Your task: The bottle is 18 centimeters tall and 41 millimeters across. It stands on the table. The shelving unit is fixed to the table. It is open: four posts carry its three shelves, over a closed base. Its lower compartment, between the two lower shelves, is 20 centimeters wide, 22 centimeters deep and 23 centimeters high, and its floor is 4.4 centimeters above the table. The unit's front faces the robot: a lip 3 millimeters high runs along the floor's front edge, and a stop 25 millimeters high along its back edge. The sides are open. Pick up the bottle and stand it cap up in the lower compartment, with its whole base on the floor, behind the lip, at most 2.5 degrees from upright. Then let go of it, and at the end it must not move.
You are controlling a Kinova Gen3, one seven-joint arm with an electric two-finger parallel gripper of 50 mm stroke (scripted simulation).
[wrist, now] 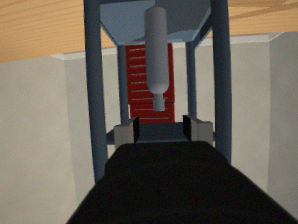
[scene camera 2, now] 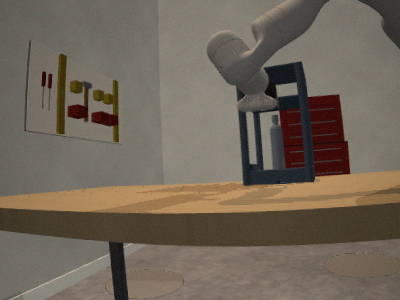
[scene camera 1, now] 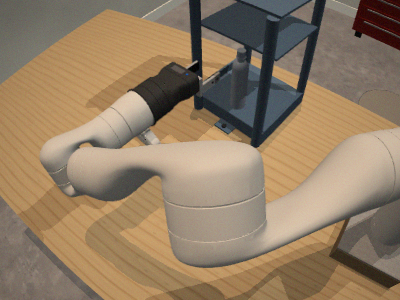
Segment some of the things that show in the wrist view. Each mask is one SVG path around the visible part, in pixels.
The gripper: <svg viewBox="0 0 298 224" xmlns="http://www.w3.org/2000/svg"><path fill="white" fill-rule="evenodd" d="M298 220L241 171L230 165L226 157L213 147L212 122L202 121L191 115L183 115L183 134L189 141L136 143L140 136L139 117L132 117L122 125L115 125L115 152L105 164L105 175L88 192L66 224L298 224Z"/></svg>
A grey bottle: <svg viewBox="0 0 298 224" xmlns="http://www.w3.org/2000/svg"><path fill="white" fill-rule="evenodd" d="M151 7L144 11L147 88L154 94L154 100L152 100L153 111L165 111L163 93L169 87L166 10L161 7Z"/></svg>
